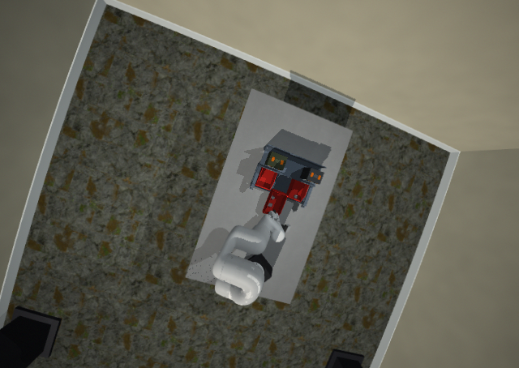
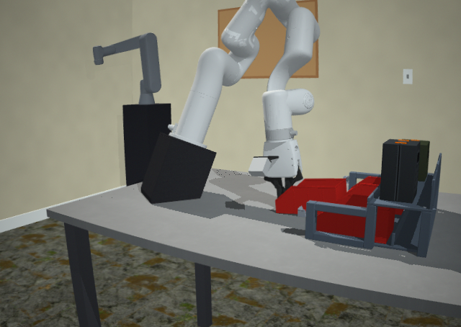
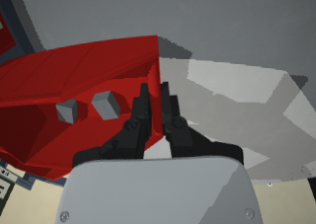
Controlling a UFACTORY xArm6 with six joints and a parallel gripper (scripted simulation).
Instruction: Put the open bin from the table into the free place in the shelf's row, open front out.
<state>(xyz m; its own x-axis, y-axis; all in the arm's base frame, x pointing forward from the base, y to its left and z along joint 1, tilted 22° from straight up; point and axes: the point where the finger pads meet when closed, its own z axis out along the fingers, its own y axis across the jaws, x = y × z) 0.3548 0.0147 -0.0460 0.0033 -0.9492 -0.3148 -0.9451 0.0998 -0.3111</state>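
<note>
Now: hand 140 mm short of the grey-blue shelf bar and 30 mm above it.
</note>
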